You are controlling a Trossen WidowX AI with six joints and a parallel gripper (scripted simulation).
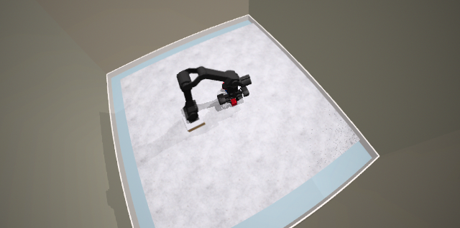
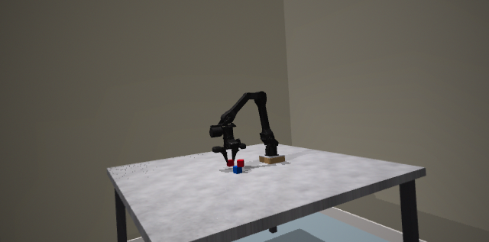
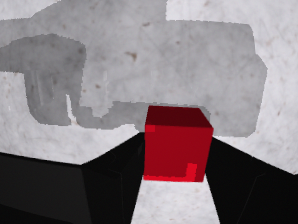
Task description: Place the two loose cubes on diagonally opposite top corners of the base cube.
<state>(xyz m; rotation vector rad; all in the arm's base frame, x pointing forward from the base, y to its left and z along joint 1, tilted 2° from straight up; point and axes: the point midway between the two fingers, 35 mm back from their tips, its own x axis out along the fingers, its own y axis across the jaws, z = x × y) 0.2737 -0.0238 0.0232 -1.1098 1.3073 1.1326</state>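
My gripper tip is now 2 cm short of the blue cube, 11 cm to the right of it and 2 cm above it.
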